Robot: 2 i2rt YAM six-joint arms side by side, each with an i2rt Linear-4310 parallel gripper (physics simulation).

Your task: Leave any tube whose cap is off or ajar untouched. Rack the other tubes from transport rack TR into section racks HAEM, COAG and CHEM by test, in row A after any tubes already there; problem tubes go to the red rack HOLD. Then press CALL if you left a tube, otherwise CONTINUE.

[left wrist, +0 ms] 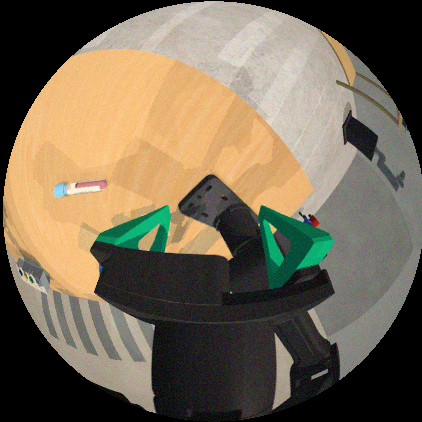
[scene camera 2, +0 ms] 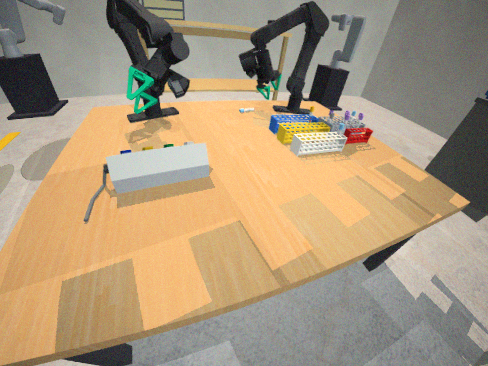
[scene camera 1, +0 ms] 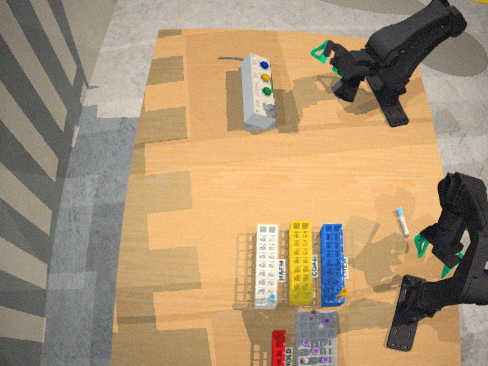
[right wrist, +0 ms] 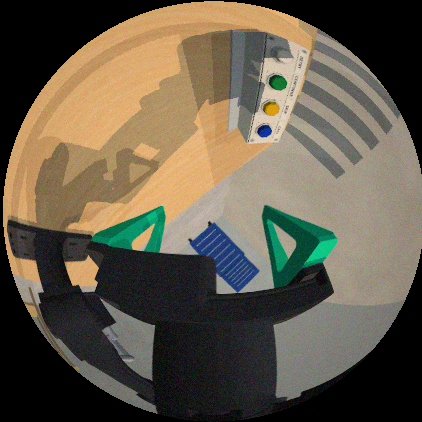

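Where they show: left gripper, fingertip midpoint: (left wrist: 214,210) (scene camera 2: 272,94) (scene camera 1: 431,267); right gripper, fingertip midpoint: (scene camera 2: 132,106) (scene camera 1: 322,60) (right wrist: 213,210); left arm's base, link origin: (left wrist: 228,213) (scene camera 2: 292,111) (scene camera 1: 406,313); right arm's base, link origin: (scene camera 2: 153,115) (scene camera 1: 386,99) (right wrist: 46,243).
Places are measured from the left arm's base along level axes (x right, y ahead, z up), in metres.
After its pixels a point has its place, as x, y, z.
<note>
My left gripper (scene camera 1: 431,265) @(0.115, -0.019, 0.065) (scene camera 2: 271,92) @(0.115, -0.019, 0.065) (left wrist: 214,210) @(0.115, -0.019, 0.065) is open and empty, above the table near a loose tube (scene camera 1: 403,222) @(0.237, 0.070, 0.014) (scene camera 2: 246,110) @(0.244, 0.080, 0.009) (left wrist: 82,188) @(0.230, 0.061, 0.013) with a light-blue cap, lying on its side. My right gripper (scene camera 1: 324,61) @(0.604, 0.405, 0.117) (right wrist: 213,210) @(0.604, 0.405, 0.117) is open and empty, near the button box (scene camera 1: 252,95) @(0.437, 0.559, 0.081) (scene camera 2: 160,167) @(0.480, 0.595, 0.048). The grey transport rack (scene camera 1: 302,325) @(-0.097, 0.261, 0.008) holds several purple-capped tubes. White HAEM (scene camera 1: 266,265) @(0.010, 0.389, 0.057) has a light-blue cap (scene camera 1: 272,297) @(-0.067, 0.353, 0.094) at its lower end. Yellow COAG (scene camera 1: 300,265) @(0.034, 0.313, 0.057) shows no cap. Blue CHEM (scene camera 1: 331,265) @(0.063, 0.239, 0.030) has a tilted orange-capped tube (scene camera 1: 343,293) @(-0.014, 0.201, 0.094) at its lower end. Red HOLD (scene camera 1: 278,340) @(-0.155, 0.308, 0.057) is partly cut off.
In the right wrist view the box has a blue CALL button (right wrist: 264,131) @(0.568, 0.559, 0.068), a yellow button (right wrist: 271,108) @(0.521, 0.542, 0.068) and a green CONTINUE button (right wrist: 278,82) @(0.475, 0.525, 0.068). A grey cable (scene camera 2: 95,200) @(0.619, 0.662, 0.003) trails from the box. The section racks stand side by side, close to the transport rack.
</note>
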